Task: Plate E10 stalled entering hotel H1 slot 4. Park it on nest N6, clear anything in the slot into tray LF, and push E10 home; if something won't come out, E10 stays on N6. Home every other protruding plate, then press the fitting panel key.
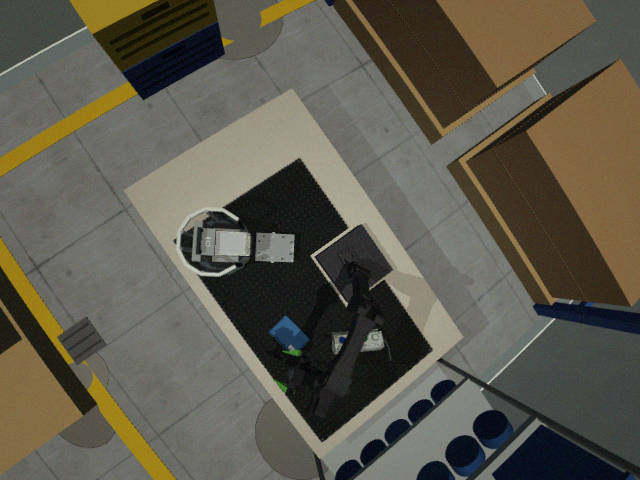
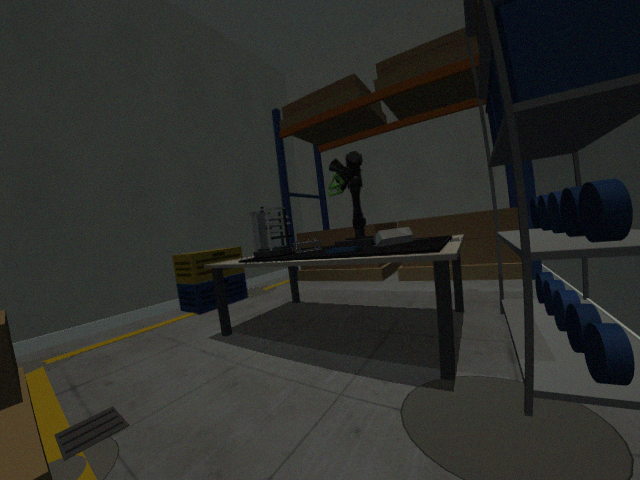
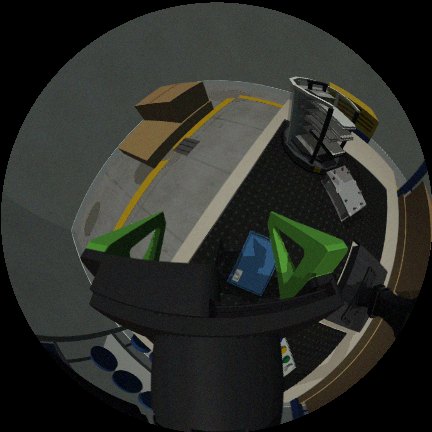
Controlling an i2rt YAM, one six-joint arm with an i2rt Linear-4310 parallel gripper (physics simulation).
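Note:
My gripper is open, its green fingers wide apart with nothing between them. It is raised high near the table's long edge, beside the blue tray LF, which looks empty. The round-based hotel stands at the mat's far end. Several pale plates stick out of it at differing lengths; slot numbers and plate labels are unreadable. A pale nest with small pegs sits before its open side and holds no plate. The white key panel is partly hidden by my arm.
The arm's base stands on a dark square plate beside the nest. The black mat lies on a cream table. A shelf rack with blue round bins stands close to one table end.

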